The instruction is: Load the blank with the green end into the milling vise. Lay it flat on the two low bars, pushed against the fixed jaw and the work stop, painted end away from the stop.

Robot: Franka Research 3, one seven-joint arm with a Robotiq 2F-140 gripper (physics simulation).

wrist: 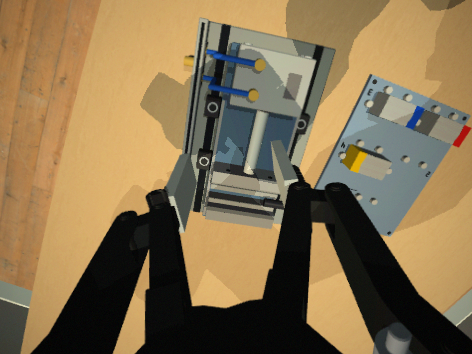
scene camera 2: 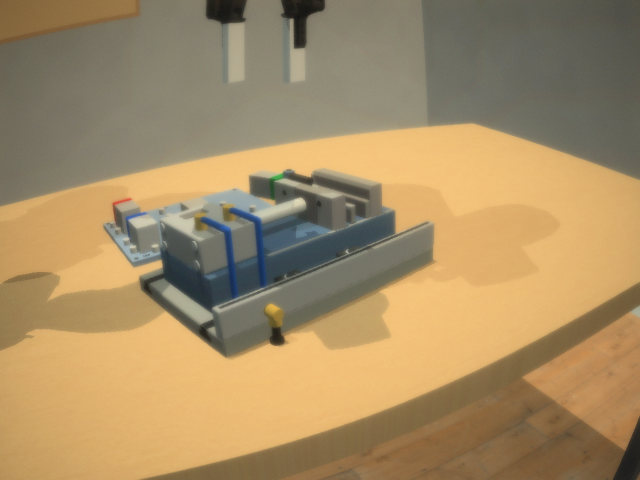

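The blank with the green end [scene camera 2: 262,184] lies on the table behind the vise in the scene view, partly hidden by the moving jaw; it does not show in the wrist view. The milling vise [scene camera 2: 369,236] [wrist: 234,125] has a moving jaw [scene camera 2: 331,209] [wrist: 240,182] and a fixed jaw [scene camera 2: 361,187] [wrist: 239,218]. A dark rod-like part [scene camera 2: 299,177] [wrist: 272,203] sits at one end of the jaw gap. No blank shows in that gap. My gripper [scene camera 2: 263,80] [wrist: 232,162] is partly open and empty, high above the vise, its fingers either side of the jaws in the wrist view.
A blue-grey pegged board [scene camera 2: 235,197] [wrist: 400,192] beside the vise holds blanks with blue [scene camera 2: 143,233] [wrist: 397,109], red [scene camera 2: 126,212] [wrist: 445,133] and yellow [wrist: 369,164] ends. Blue pipes [scene camera 2: 261,248] [wrist: 230,90] rise over the vise. A tall grey rail [scene camera 2: 330,281] and yellow fitting [scene camera 2: 273,313] [wrist: 189,61] flank it.
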